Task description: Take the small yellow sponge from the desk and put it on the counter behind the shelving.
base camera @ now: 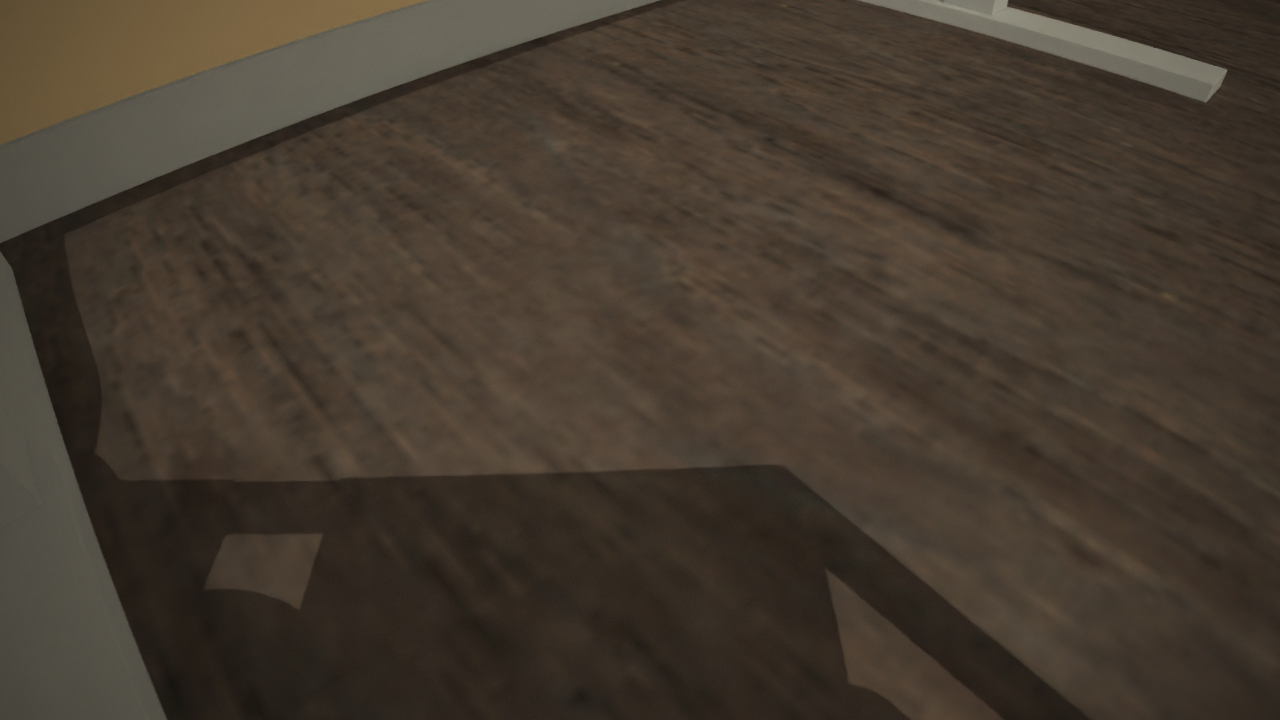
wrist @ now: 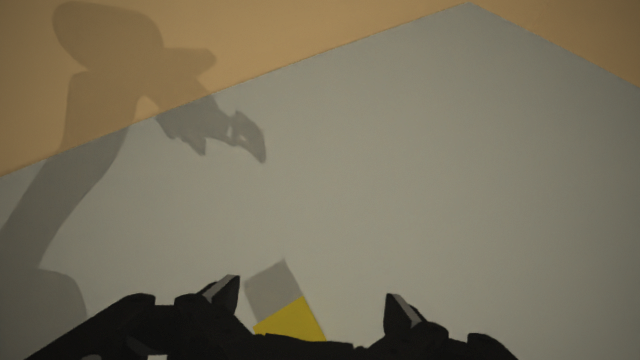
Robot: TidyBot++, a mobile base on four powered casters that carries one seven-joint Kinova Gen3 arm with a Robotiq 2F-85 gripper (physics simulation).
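Frame: origin at the arm's base, x back, y right, z up, level; millimetres.
Where they show: gripper, fingertip midpoint: (wrist: 311,301).
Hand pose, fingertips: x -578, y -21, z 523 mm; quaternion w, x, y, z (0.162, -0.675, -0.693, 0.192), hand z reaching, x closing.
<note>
After its pixels a point has its place.
The yellow sponge (wrist: 295,325) {x -573, y -39, z 369 mm} shows at the bottom of the wrist view, partly hidden behind the black gripper body, with its grey shadow beside it. It appears between the fingers in the picture but is not held. My gripper (wrist: 311,301) {x -578, y -21, z 523 mm} is open, its fingertips wide apart. Below it is a flat pale grey surface (wrist: 400,175) {x -822, y 94, z 324 mm}; the view does not tell whether this is the desk or the counter. The gap in height between fingers and sponge is hard to judge. The sponge does not show in the base view.
A tan wall (base camera: 161,53) {x -857, y -511, z -276 mm} with a grey baseboard (base camera: 223,107) {x -872, y -474, z -349 mm} runs along the back left of the wooden floor (base camera: 626,313) {x -529, y -19, z -396 mm}. A pale vertical panel (base camera: 53,537) stands close at the left. A white foot bar (base camera: 1109,55) {x -1006, y 620, z -375 mm} lies at the upper right. The arm's shadow falls at left in the wrist view.
</note>
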